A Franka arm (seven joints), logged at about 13 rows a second.
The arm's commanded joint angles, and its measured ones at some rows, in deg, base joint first. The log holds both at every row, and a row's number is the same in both.
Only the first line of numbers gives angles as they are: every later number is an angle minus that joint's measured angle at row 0.
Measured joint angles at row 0: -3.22, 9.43, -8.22, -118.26, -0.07, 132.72, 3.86
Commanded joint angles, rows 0 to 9: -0.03, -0.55, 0.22, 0.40, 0.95, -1.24, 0.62; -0.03, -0.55, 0.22, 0.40, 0.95, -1.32, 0.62; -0.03, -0.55, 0.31, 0.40, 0.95, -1.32, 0.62; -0.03, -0.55, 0.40, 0.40, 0.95, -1.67, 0.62; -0.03, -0.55, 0.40, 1.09, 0.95, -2.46, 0.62; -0.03, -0.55, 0.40, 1.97, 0.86, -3.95, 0.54; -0.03, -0.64, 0.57, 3.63, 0.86, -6.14, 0.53; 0.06, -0.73, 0.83, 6.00, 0.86, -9.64, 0.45; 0.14, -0.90, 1.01, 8.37, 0.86, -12.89, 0.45; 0.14, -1.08, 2.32, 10.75, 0.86, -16.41, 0.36
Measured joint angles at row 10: 0.22, -0.61, 0.73, 6.27, 0.41, -10.60, 0.00
